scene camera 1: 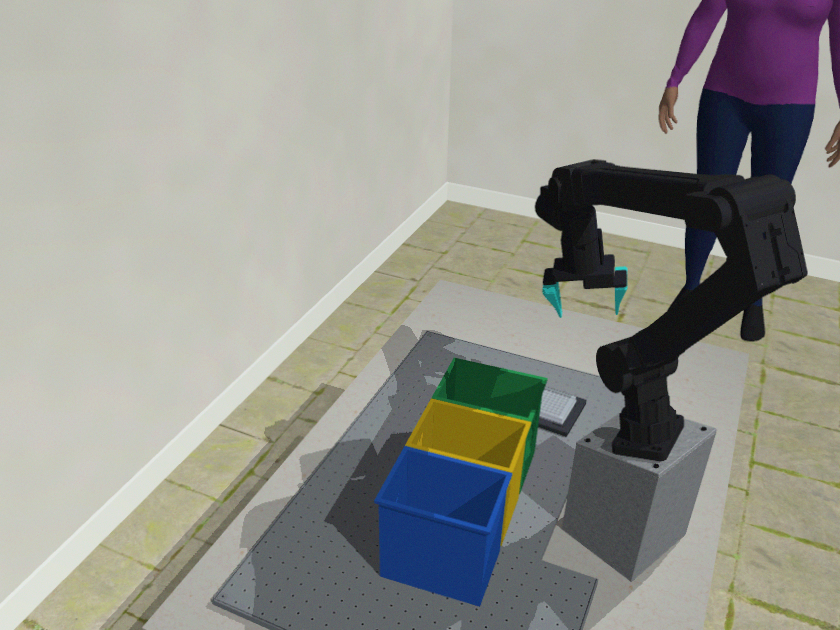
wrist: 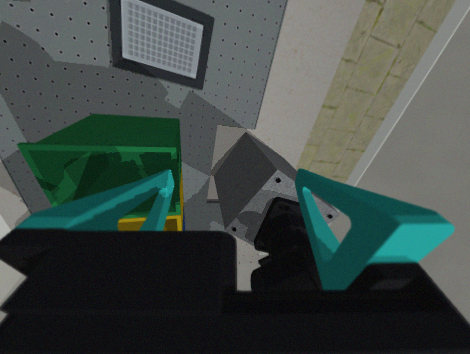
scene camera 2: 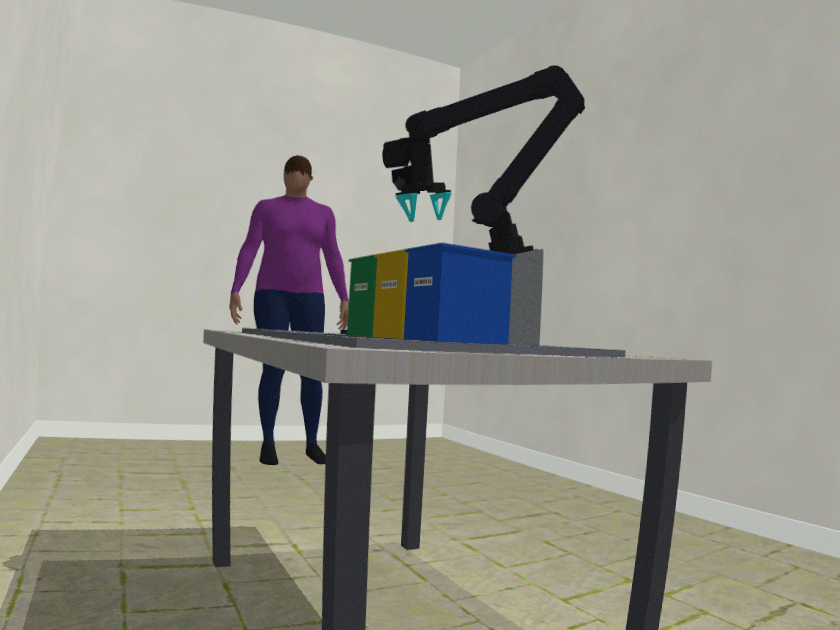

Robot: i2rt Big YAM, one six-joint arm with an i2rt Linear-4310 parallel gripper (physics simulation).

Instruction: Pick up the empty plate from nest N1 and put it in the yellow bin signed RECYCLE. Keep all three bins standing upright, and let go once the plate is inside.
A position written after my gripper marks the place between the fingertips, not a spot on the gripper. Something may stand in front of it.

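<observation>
My gripper (scene camera 1: 588,314). Plate (scene camera 1: 555,406). Green bin (scene camera 1: 497,390), (wrist: 100,152), (scene camera 2: 363,269). Yellow bin (scene camera 1: 484,438), (wrist: 173,222), (scene camera 2: 391,277). Blue bin (scene camera 1: 440,519), (scene camera 2: 454,293).
</observation>
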